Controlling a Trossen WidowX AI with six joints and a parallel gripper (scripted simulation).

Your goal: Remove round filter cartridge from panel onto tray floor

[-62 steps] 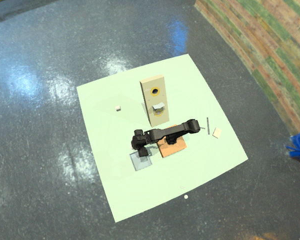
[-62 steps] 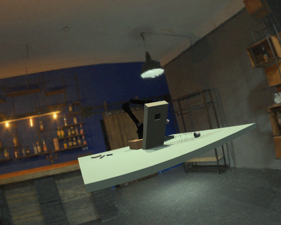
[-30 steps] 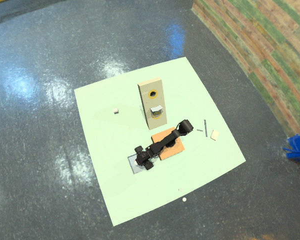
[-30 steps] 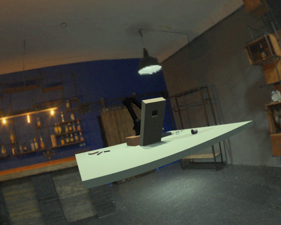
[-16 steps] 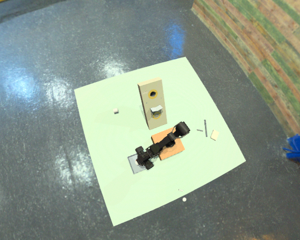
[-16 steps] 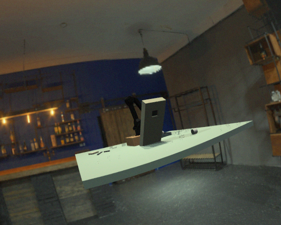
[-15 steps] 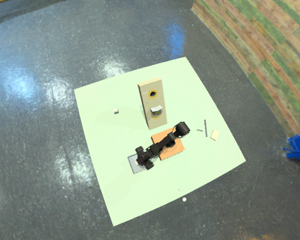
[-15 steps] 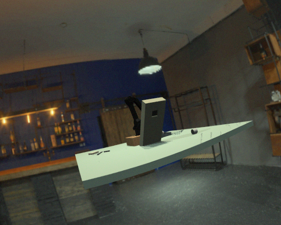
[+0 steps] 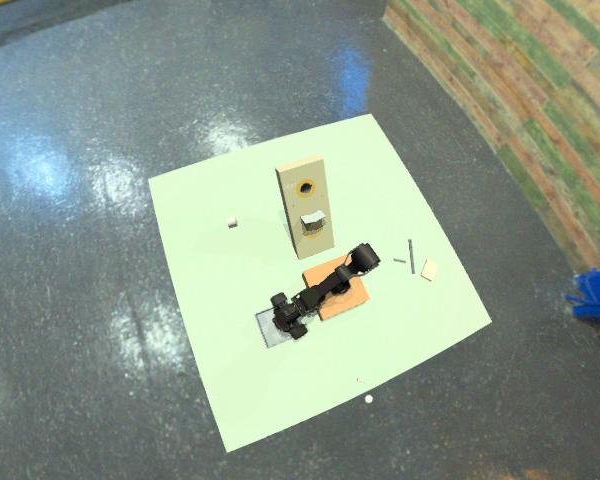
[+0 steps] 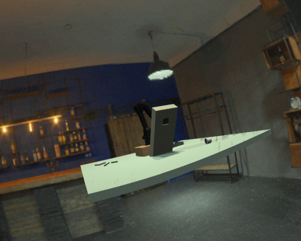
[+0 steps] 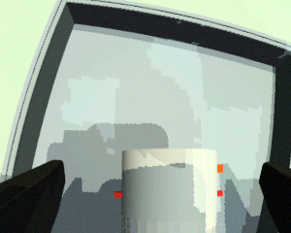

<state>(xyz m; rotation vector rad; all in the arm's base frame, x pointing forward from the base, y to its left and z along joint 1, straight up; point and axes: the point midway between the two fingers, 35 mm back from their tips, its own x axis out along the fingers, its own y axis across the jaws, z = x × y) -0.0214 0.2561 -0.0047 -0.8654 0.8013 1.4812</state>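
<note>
The round filter cartridge is 2 cm below my gripper tip and 1 cm to the right of it. The rest, counted from my gripper tip: small tan plate (73 cm to the right, 12 cm behind, 4 cm below); then small white cylinder (51 cm ahead, 3 cm below, 1 cm to the right); then grey tray (4 cm below, 1 cm to the left).
</note>
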